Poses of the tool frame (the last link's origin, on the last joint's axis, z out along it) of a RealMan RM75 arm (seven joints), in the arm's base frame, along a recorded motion.
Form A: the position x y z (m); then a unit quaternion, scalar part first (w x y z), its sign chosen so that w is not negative.
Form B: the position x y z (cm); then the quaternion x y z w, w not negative. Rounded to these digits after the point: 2 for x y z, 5 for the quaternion.
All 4 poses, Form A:
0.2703 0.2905 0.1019 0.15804 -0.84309 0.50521 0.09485
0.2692 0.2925 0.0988 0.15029 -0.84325 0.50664 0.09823
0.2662 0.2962 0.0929 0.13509 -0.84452 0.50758 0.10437
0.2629 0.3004 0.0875 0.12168 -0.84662 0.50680 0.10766
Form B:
27.03 29.05 10.19 -0.84309 0.50521 0.09485 0.15804
26.92 29.25 9.88 -0.84325 0.50664 0.09823 0.15029
26.62 29.62 9.29 -0.84452 0.50758 0.10437 0.13509
26.29 30.04 8.75 -0.84662 0.50680 0.10766 0.12168

